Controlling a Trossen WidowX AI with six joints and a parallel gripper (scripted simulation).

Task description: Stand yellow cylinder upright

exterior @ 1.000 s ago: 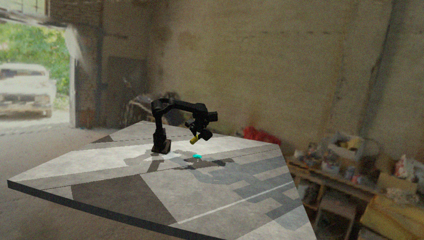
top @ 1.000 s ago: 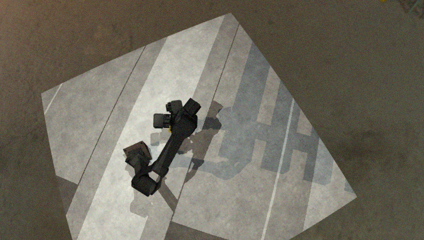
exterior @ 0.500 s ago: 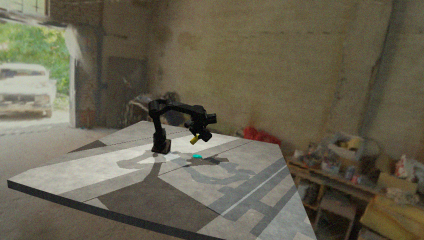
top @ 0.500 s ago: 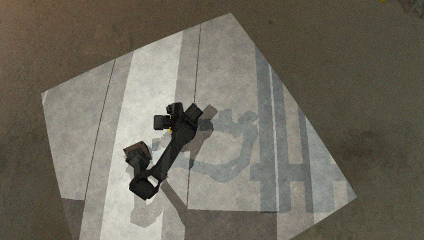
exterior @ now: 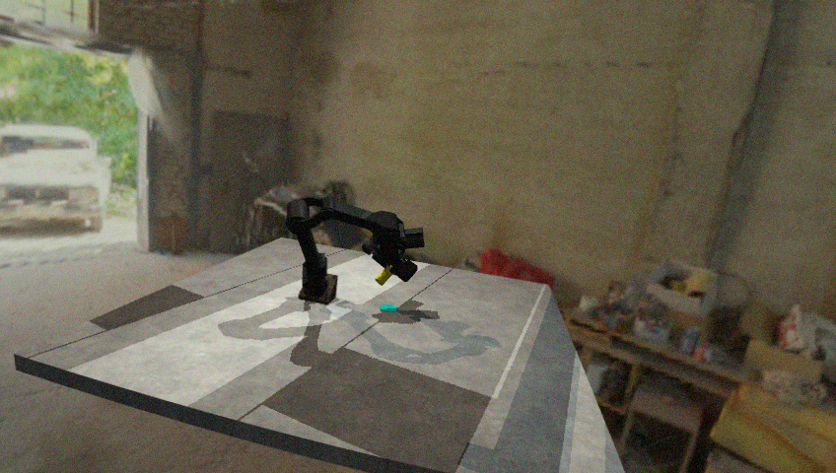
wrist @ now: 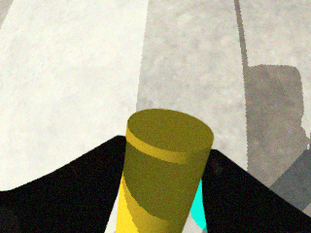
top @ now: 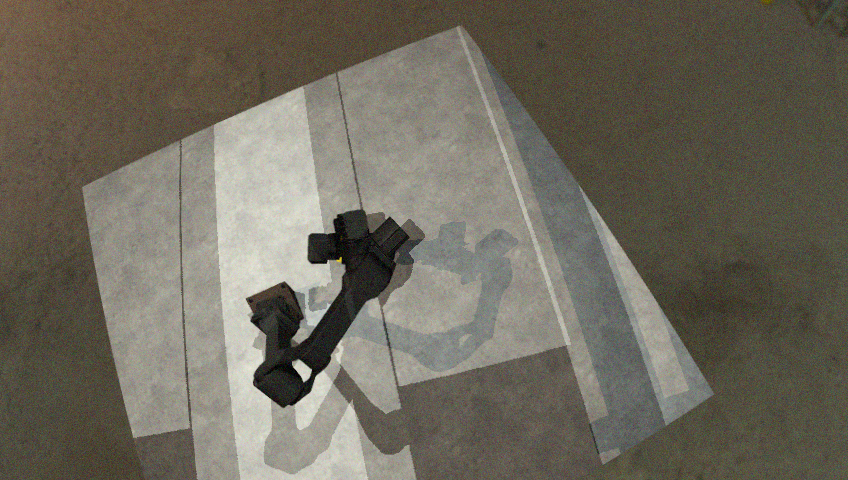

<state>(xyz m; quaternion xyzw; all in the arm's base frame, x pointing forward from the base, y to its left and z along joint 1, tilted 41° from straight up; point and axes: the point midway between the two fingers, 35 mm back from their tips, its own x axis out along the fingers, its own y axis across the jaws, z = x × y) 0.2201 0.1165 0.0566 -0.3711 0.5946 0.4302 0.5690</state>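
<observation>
The cyan circle lies 20 mm ahead of my gripper tip, 20 mm to the right of it and 120 mm below it. From my gripper tip the other things lie so: yellow cylinder (10 mm behind, 10 mm to the right, 10 mm below).
</observation>
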